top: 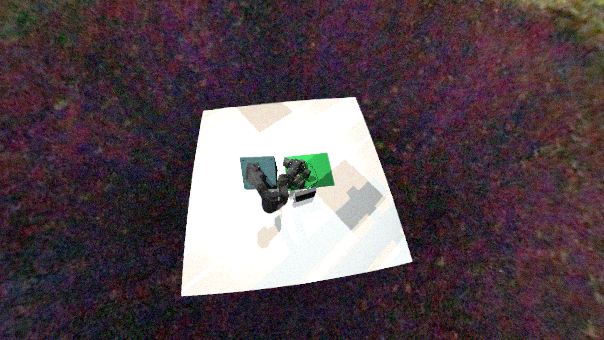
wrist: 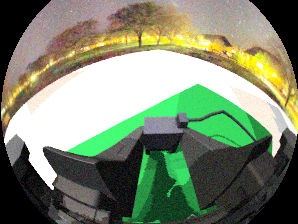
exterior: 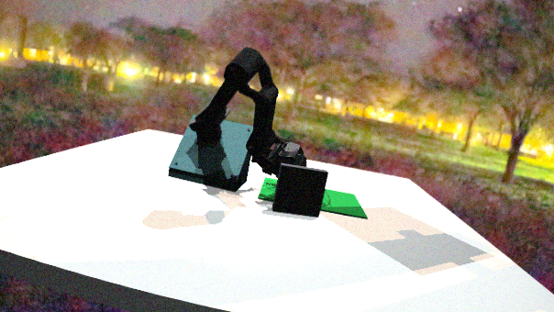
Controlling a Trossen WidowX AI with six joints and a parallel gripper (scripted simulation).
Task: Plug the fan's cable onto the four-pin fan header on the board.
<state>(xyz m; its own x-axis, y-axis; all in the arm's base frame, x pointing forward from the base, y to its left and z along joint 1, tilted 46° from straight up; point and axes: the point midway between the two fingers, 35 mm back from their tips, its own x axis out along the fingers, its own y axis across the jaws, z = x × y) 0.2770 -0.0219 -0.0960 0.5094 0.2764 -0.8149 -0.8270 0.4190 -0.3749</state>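
The dark plug lies 10 mm below my gripper tip. The rest, counted from my gripper tip: black fan (230 mm to the right, 30 mm above); then green board (60 mm to the right, 50 mm below, 40 mm ahead).
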